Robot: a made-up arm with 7 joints.
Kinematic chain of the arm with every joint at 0, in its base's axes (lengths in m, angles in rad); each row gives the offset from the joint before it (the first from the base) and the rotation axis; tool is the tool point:
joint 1: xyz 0 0 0.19 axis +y
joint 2: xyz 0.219 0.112 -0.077 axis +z
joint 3: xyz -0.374 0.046 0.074 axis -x
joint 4: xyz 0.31 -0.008 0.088 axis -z
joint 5: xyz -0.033 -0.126 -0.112 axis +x
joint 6: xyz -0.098 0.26 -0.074 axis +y
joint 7: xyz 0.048 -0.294 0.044 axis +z
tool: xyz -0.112 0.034 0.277
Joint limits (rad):
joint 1: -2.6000..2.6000
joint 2: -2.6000..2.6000
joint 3: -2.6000..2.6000
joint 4: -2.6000..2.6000
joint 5: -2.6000..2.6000
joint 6: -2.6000..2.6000
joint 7: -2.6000..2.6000
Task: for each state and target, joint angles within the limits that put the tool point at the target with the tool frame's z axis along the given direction. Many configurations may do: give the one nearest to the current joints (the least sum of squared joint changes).
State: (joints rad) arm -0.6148 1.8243 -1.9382 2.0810 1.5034 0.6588 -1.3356
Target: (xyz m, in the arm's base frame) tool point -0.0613 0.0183 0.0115 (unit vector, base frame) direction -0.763 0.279 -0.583
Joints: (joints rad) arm -0.2005 0.9692 -2.3377 1.2399 2.1274 0.8828 -1.2333
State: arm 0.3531 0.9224 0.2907 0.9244 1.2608 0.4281 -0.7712
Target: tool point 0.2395 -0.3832 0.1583 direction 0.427 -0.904 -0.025
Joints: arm 0.3333 1.6241 0.2985 0.8234 1.5663 -0.3565 -0.6547
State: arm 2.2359 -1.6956 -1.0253 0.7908 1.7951 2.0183 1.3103
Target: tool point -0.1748 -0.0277 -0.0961 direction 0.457 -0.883 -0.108
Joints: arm 2.3615 -1.7525 -0.9760 0.4841 1.9813 2.3977 1.2114
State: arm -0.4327 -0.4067 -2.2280 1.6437 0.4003 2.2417 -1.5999
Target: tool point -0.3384 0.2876 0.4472 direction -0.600 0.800 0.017
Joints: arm -0.8835 0.0227 -2.6000 1.8004 -0.2816 2.6000 -1.9855
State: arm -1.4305 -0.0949 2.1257 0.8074 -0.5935 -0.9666 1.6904
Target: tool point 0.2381 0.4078 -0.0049 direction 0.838 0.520 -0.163
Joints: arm -0.9584 -0.2673 1.5363 1.2981 -0.6227 -0.7989 1.2816
